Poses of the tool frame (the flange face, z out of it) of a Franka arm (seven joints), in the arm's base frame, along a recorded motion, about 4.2 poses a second.
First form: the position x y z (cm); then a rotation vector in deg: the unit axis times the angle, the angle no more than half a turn.
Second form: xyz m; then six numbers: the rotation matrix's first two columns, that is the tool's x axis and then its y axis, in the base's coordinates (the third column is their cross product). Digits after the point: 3 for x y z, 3 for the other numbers.
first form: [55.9 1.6 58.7 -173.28 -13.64 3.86]
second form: [0.559 0.016 0.587 0.987 0.158 -0.036 0.154 -0.982 -0.110]
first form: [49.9 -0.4 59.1 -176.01 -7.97 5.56]
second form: [0.499 -0.004 0.591 0.994 0.092 -0.060 0.088 -0.994 -0.068]
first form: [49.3 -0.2 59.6 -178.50 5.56 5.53]
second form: [0.493 -0.002 0.596 0.996 -0.061 -0.063 -0.063 -0.998 -0.021]
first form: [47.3 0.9 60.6 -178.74 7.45 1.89]
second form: [0.473 0.009 0.606 0.996 -0.083 -0.022 -0.083 -0.996 -0.018]
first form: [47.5 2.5 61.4 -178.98 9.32 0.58]
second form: [0.475 0.025 0.614 0.995 -0.104 -0.007 -0.104 -0.994 -0.013]
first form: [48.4 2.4 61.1 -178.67 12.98 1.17]
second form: [0.484 0.024 0.611 0.989 -0.144 -0.014 -0.145 -0.989 -0.014]
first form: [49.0 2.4 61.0 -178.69 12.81 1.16]
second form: [0.490 0.024 0.610 0.990 -0.143 -0.014 -0.143 -0.990 -0.014]
